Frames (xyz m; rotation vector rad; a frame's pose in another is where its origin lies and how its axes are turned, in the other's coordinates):
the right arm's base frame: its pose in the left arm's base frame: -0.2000 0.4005 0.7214 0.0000 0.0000 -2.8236
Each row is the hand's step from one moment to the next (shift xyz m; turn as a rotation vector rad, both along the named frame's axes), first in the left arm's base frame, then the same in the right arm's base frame.
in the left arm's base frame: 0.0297 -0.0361 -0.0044 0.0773 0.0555 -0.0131
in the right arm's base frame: -0.0169 0.0436 -0.0044 -0.0908 -0.0285 -0.0131
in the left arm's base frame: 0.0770 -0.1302 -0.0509 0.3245 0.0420 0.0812
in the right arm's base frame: -0.0324 0.1477 -0.0509 -0.3214 0.0616 0.0812
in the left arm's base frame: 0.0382 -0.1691 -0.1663 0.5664 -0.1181 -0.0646
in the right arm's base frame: 0.0166 0.1726 -0.1663 -0.5011 0.2893 -0.0646
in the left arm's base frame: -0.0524 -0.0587 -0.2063 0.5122 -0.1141 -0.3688
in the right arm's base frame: 0.0681 0.0394 -0.2063 -0.4508 0.2685 -0.3688
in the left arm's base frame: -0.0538 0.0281 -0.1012 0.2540 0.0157 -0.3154
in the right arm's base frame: 0.0423 -0.0435 -0.1012 -0.2462 0.0645 -0.3154
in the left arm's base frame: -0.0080 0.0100 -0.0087 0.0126 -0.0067 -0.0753
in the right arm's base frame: 0.0045 -0.0120 -0.0087 -0.0099 0.0103 -0.0753
